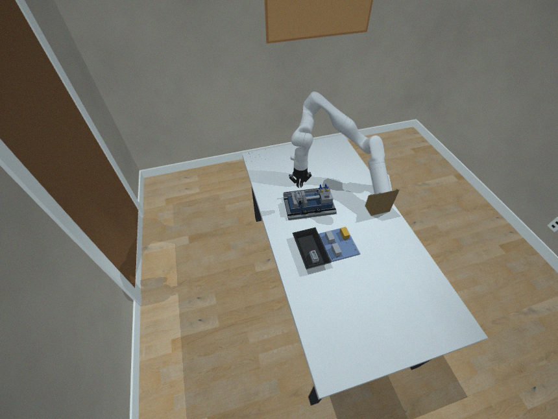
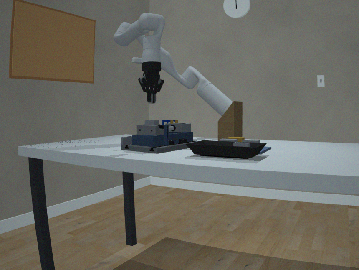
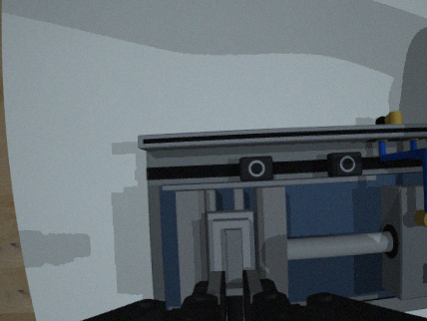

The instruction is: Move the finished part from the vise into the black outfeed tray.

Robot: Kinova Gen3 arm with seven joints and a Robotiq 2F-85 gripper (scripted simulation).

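The vise lies 7 cm behind my hand, 2 cm to the left of it and 16 cm below it. The rest, counted from my hand: yellow block (17 cm behind, 29 cm to the left, 17 cm below); blue plate (12 cm behind, 33 cm to the left, 20 cm below).
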